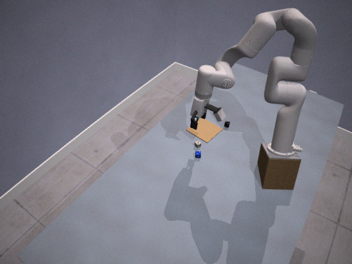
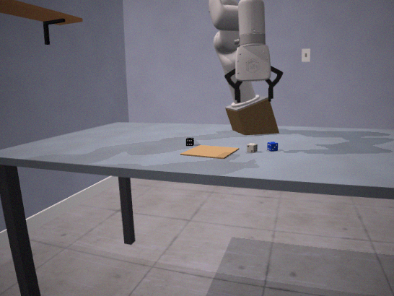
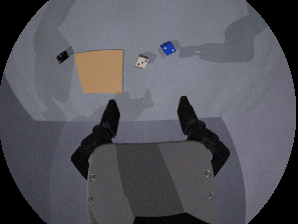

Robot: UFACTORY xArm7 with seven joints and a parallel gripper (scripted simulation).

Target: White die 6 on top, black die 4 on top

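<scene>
Right now my hand is 150 mm above the white die and 10 mm past it. The rest, counted from my hand: blue die (150 mm below, 60 mm to the left, 40 mm behind); black die (210 mm to the right, 150 mm below, 110 mm behind); mat (160 mm below, 130 mm to the right, 10 mm behind).
</scene>
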